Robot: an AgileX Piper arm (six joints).
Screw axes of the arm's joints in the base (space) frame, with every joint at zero. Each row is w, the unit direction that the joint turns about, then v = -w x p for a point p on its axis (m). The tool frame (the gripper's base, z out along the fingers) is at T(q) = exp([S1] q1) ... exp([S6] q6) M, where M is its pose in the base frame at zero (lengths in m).
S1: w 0 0 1 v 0 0 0
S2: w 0 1 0 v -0.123 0 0
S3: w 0 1 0 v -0.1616 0 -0.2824
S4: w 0.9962 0 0.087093 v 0 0.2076 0
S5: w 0 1 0 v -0.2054 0 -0.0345
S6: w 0.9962 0 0.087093 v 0 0.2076 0
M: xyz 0.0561 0 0.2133 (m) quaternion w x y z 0.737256 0 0.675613 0
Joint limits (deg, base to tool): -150..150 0..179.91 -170..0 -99.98..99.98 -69.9..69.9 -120..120
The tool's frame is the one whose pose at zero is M.
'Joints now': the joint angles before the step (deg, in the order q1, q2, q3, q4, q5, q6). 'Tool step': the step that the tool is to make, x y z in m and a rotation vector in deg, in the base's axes. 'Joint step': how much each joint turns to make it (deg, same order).
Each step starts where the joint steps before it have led.
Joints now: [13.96 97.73 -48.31 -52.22 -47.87 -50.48]
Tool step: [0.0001 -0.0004 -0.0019 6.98 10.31 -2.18]
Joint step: [0.01 0.00 -0.01 -0.72 1.17 13.08]
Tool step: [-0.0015 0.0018 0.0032 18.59 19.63 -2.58]
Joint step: [-0.02 0.00 0.00 -0.07 -2.54 27.09]
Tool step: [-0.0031 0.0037 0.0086 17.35 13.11 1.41]
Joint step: [0.01 0.21 0.01 1.28 -6.88 19.80]
